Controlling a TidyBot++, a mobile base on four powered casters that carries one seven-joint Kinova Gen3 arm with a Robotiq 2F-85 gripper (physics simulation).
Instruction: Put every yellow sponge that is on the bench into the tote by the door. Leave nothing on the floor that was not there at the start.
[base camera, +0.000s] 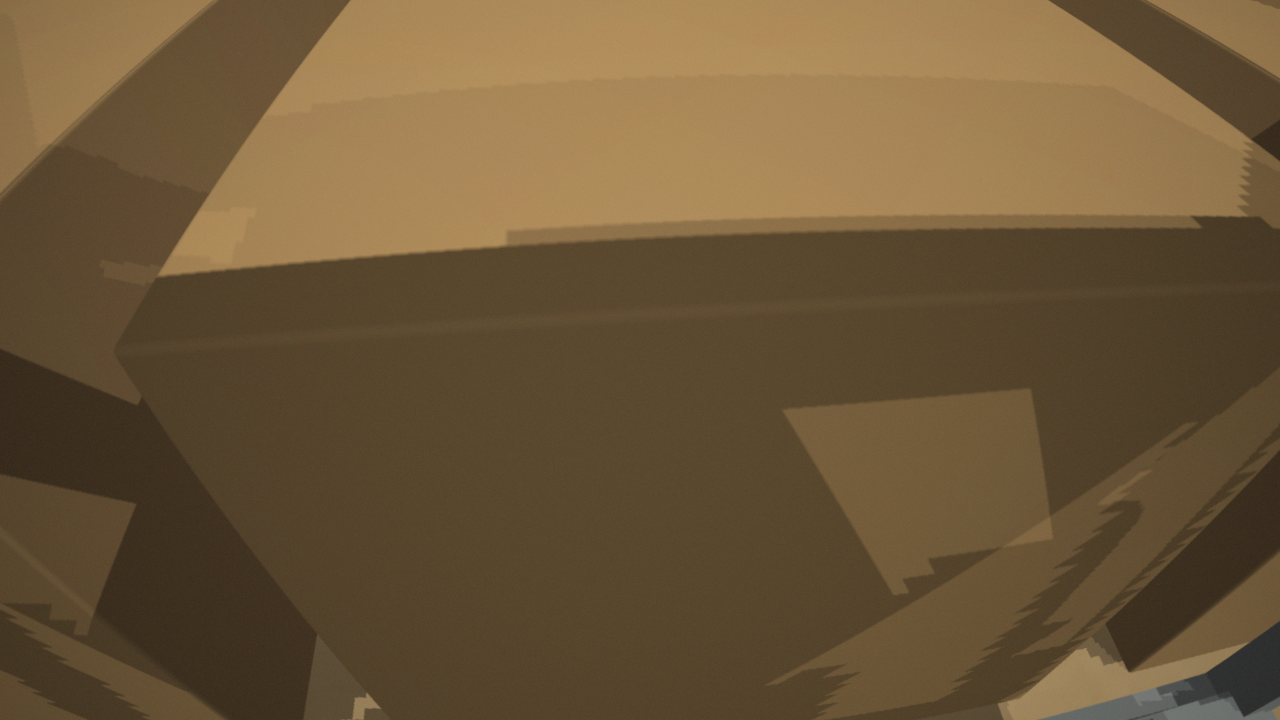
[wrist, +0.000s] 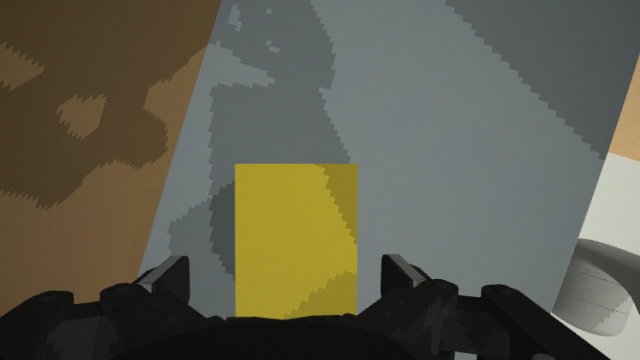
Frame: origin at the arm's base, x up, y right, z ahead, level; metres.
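Where they show: gripper, fingertip midpoint: (wrist: 287, 276).
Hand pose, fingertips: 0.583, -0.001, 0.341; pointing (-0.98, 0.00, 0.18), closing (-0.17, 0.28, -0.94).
After its pixels a point has its place, as x, y, z.
A yellow sponge (wrist: 296, 220) {0.563, 0.021, 0.346}, a plain rectangle from above, lies on a long grey surface (wrist: 430, 125) {0.518, 0.093, 0.290} in the wrist view, which looks like the bench top. My gripper (wrist: 287, 276) {0.583, -0.001, 0.341} is open, with one finger to each side of the sponge and a gap on both sides. The near end of the sponge is hidden behind the gripper's body. The height of the fingertips over the surface is hard to tell. No tote can be made out in either view.
Brown floor in patchy shadow shows left of the grey surface. A grey rounded part (wrist: 595, 295) stands by a white area at the lower right. In the base camera view a large brown panel (base camera: 537, 447) {-0.159, 0.000, 0.190} fills the middle, close up, with slanted dark beams at both sides.
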